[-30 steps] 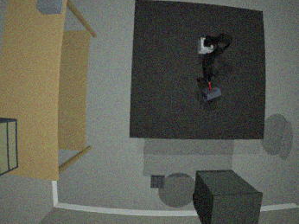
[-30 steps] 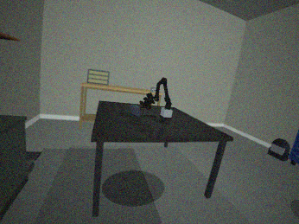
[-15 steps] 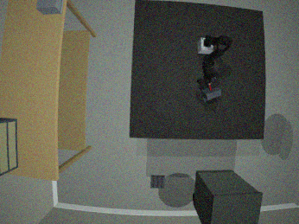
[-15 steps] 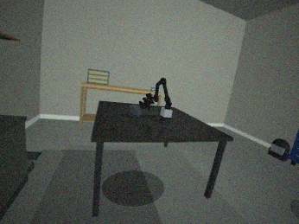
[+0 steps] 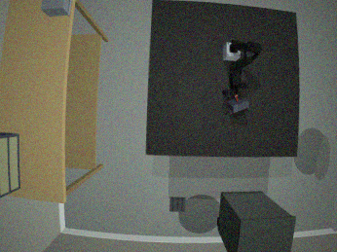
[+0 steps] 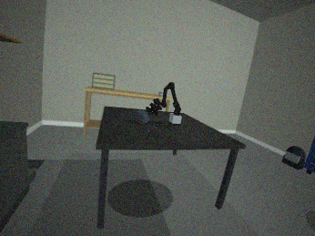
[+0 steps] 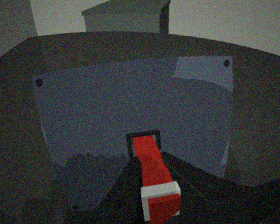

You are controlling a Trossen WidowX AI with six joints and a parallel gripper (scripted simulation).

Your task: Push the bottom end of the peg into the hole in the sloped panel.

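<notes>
Right now my gripper tip is 4 cm short of the sloped panel, 2 cm to the right of it and 2 cm above it. Also, from my gripper tip: red peg (1 cm behind, 1 cm to the right, 1 cm above).
</notes>
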